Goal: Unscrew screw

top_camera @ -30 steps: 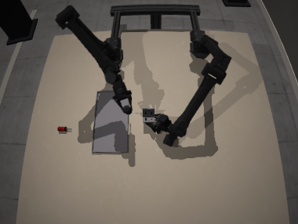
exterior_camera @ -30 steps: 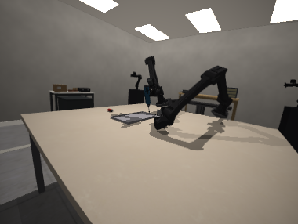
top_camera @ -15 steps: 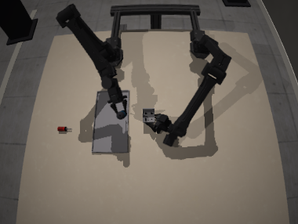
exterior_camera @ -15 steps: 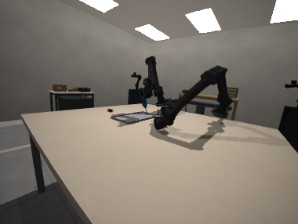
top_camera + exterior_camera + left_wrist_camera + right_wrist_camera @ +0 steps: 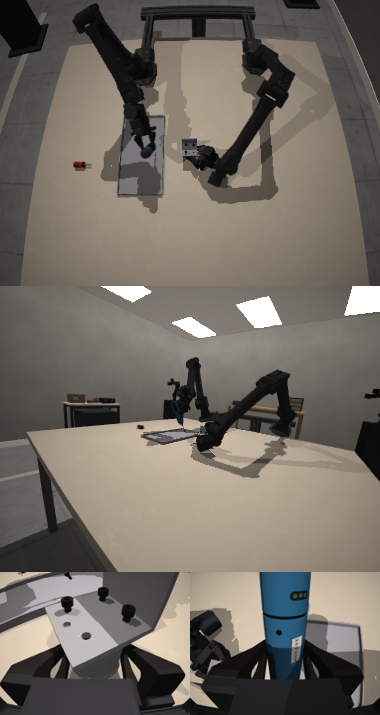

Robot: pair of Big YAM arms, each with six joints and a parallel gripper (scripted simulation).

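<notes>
Right now my left hand is 10 mm below the joint module. Round my left hand: grey bracket (50 mm above); then flat grey tray (30 mm behind, 240 mm to the right, 20 mm below); then red-handled tool (550 mm to the right, 10 mm below).
</notes>
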